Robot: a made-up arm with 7 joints. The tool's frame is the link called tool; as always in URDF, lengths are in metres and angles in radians.
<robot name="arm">
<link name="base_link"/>
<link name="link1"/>
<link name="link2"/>
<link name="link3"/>
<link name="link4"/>
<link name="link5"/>
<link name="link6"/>
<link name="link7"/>
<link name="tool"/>
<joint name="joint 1" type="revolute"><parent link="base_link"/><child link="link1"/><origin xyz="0 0 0.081" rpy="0 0 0"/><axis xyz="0 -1 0"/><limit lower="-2.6" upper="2.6" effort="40" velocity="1.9"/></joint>
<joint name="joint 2" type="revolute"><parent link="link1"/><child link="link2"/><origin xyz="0.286 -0.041 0.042" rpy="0 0 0"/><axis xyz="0 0 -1"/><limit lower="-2.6" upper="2.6" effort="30" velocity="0.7"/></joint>
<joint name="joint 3" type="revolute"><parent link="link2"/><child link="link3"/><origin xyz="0.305 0.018 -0.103" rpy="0 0 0"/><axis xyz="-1 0 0"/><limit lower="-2.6" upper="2.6" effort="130" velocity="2"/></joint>
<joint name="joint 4" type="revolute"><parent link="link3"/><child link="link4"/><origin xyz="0.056 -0.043 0.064" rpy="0 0 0"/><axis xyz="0 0 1"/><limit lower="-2.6" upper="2.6" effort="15" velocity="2.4"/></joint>
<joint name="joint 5" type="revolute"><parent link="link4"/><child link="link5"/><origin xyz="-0.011 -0.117 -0.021" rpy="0 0 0"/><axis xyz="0 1 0"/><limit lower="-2.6" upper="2.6" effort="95" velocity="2.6"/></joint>
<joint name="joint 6" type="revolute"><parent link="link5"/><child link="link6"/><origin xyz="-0.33 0.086 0.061" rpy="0 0 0"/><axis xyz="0 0 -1"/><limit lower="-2.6" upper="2.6" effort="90" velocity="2.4"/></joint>
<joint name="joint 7" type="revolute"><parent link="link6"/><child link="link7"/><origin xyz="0.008 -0.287 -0.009" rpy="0 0 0"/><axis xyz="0 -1 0"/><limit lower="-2.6" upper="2.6" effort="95" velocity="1.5"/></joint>
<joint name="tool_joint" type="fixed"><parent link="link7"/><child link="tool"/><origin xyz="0.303 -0.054 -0.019" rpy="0 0 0"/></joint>
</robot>
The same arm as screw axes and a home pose.
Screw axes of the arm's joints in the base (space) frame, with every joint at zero. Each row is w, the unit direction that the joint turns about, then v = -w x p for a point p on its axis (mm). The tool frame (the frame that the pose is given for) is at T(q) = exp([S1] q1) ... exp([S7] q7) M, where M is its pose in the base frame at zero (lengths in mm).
S1 = (0, -1, 0, 81, 0, 0)
S2 = (0, 0, -1, 41, 286, 0)
S3 = (-1, 0, 0, 0, -20, -23)
S4 = (0, 0, 1, -66, -647, 0)
S5 = (0, 1, 0, -63, 0, 636)
S6 = (0, 0, -1, 97, 306, 0)
S7 = (0, -1, 0, 115, 0, -314)
M: xyz 617 -438 96 (mm) rpy 0 0 0 (rad, as in URDF)
Joint limits (rad, base to tool): -2.6..2.6 -2.6..2.6 -2.6..2.6 -2.6..2.6 -2.6..2.6 -2.6..2.6 -2.6..2.6

